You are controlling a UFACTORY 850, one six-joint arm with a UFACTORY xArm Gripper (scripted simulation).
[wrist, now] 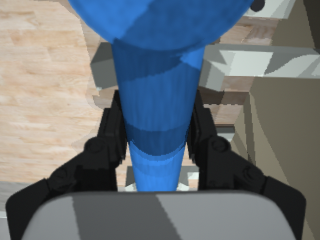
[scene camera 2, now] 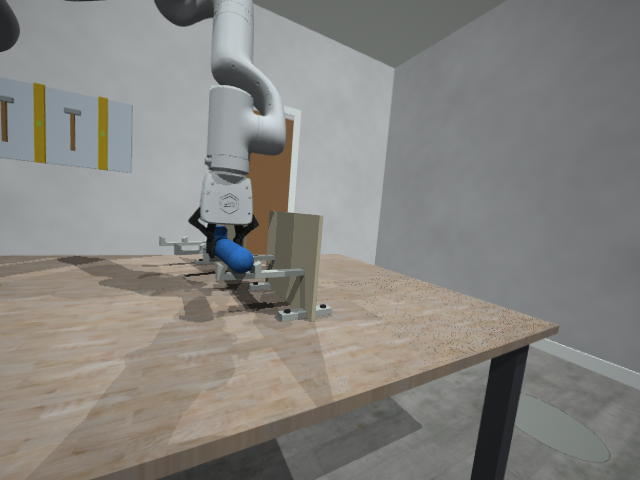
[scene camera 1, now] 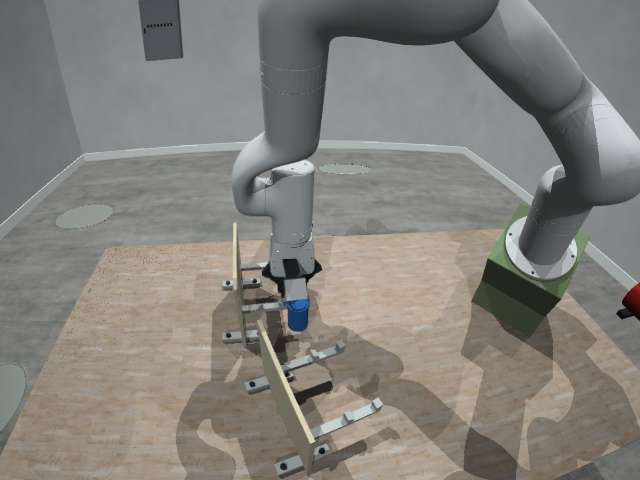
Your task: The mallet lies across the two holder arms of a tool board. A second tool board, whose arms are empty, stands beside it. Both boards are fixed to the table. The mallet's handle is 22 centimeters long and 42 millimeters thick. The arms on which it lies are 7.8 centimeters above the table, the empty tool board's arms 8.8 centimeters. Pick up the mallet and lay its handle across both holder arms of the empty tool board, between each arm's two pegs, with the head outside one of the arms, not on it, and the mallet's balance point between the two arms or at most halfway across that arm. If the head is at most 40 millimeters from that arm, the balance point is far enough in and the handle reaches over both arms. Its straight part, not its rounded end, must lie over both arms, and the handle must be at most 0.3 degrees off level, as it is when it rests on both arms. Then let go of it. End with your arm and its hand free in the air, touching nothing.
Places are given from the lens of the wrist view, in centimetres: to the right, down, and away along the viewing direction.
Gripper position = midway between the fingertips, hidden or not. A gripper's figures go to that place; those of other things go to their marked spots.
my gripper (wrist: 157, 104): 0, -1, 14
blue mallet (wrist: 157, 95): 0, -1, 8
tool board (wrist: 269, 132): 12, 1, 20
The marked spots on the tool board and the blue mallet are 17 cm apart.
